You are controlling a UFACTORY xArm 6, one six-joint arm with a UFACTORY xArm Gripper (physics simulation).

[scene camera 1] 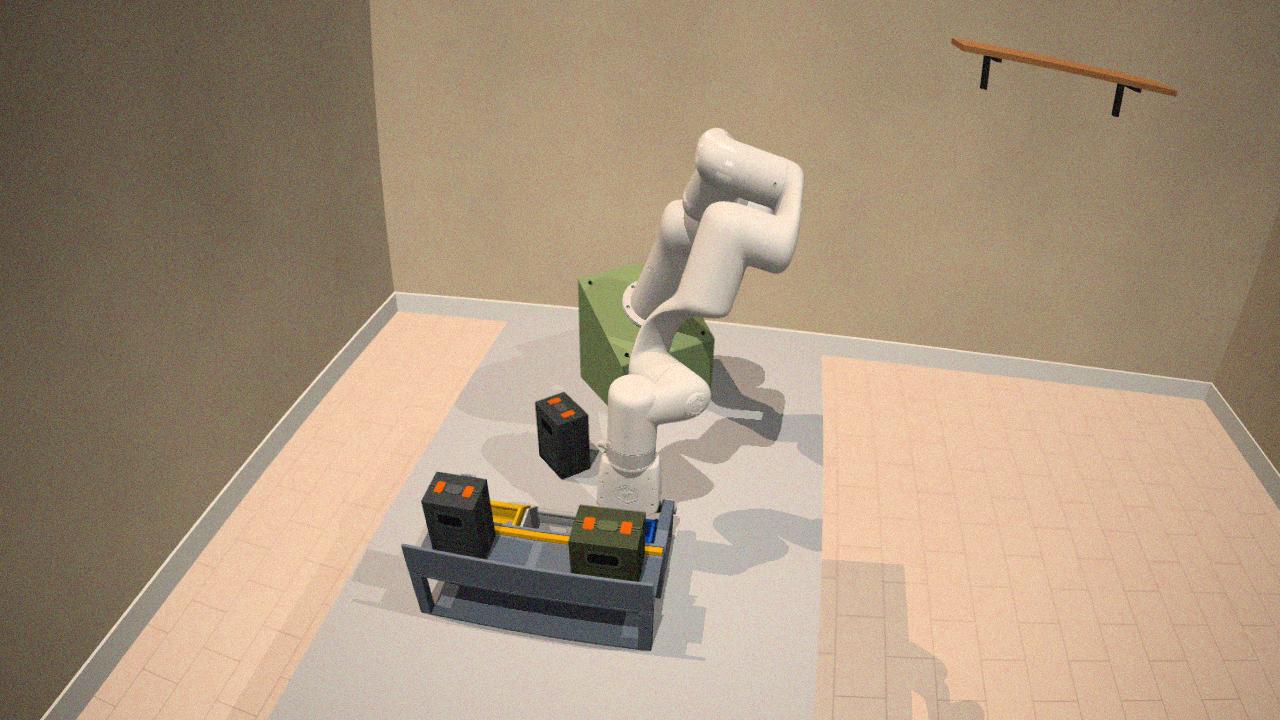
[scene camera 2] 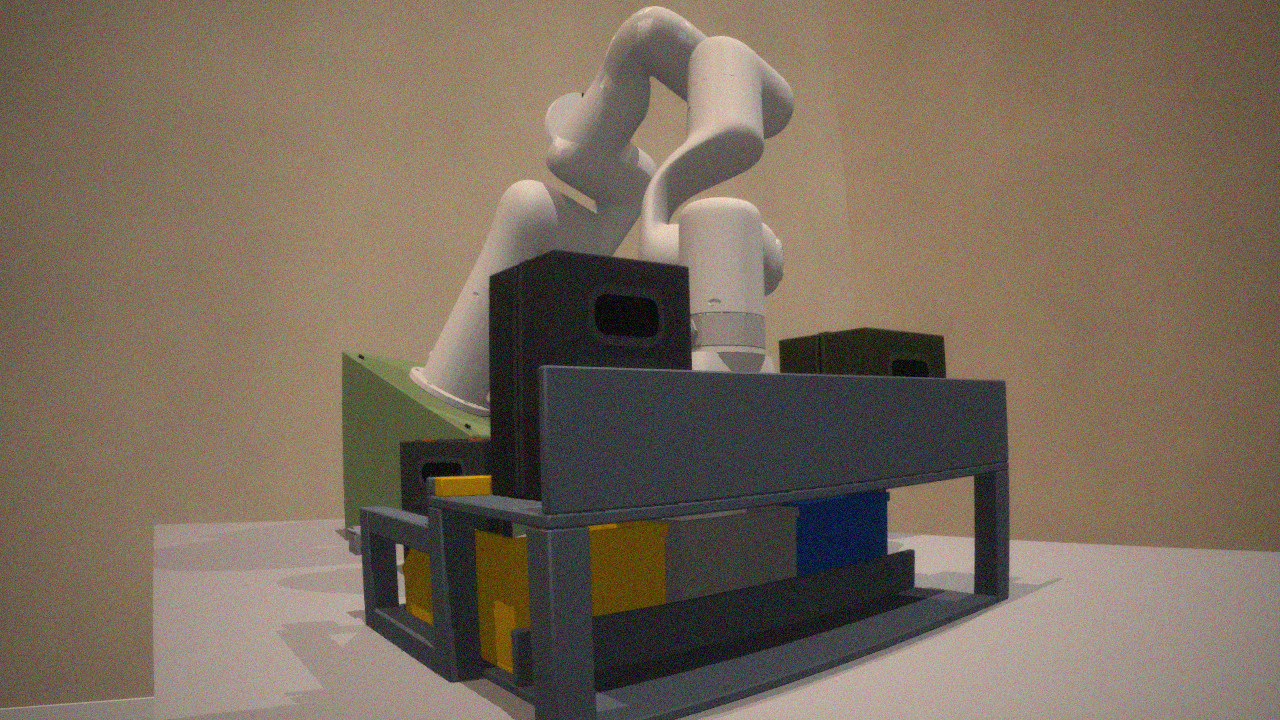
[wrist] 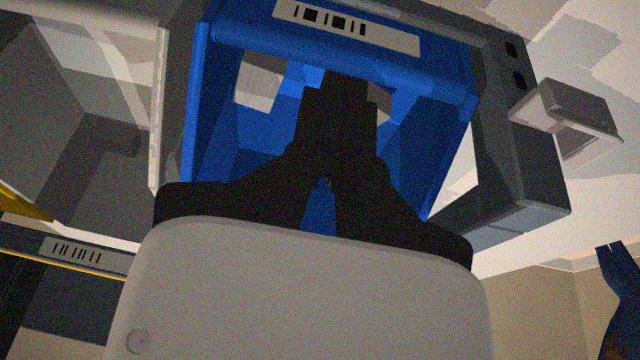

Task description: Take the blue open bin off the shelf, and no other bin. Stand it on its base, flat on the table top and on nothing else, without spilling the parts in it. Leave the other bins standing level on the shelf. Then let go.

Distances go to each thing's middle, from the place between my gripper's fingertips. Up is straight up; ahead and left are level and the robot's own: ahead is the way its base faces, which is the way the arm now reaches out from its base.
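The blue open bin (scene camera 2: 831,532) is 10 mm higher than my hand and 50 mm ahead of it, and going by their middles, it's the nearest to my hand of the things named here. There's a grey bin (scene camera 1: 553,520) too, which is 60 mm ahead of my hand, 110 mm to the right of it and 10 mm above it. The yellow bar (scene camera 2: 471,485) is 110 mm to the right of my hand as well, but it's 120 mm ahead and 80 mm above. And the yellow bin (scene camera 2: 627,559), you'd find that 230 mm to the right of my hand, 70 mm ahead of it and 10 mm above it.
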